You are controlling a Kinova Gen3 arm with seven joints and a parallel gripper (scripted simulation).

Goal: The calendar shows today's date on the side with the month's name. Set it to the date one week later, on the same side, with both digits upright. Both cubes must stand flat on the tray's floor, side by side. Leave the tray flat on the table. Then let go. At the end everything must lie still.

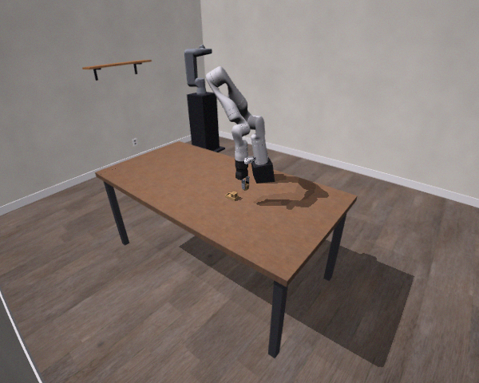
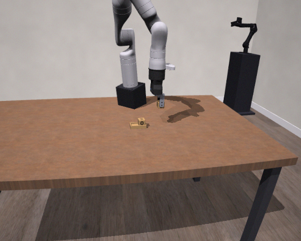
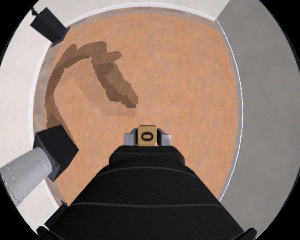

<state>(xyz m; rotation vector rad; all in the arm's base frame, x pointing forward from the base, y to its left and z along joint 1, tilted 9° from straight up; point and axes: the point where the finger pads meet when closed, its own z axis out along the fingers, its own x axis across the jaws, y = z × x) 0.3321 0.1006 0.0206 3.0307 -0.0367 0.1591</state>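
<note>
My gripper is now 12 cm above the wooden tray, 11 cm to the left of it and 1 cm past it.
</note>
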